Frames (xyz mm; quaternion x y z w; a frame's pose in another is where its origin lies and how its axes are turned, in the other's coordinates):
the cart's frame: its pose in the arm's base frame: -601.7 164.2 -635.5 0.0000 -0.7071 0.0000 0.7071
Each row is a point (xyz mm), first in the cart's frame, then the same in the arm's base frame.
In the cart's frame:
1: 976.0 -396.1 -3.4
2: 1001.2 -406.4 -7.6
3: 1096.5 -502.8 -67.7
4: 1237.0 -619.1 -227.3
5: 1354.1 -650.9 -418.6
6: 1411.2 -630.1 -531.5
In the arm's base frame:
1: -598.3 -231.9 340.5
2: -594.1 -242.2 365.7
3: -534.0 -338.6 461.0
4: -374.4 -454.9 601.5
5: -183.1 -486.7 718.6
6: -70.2 -465.9 775.7

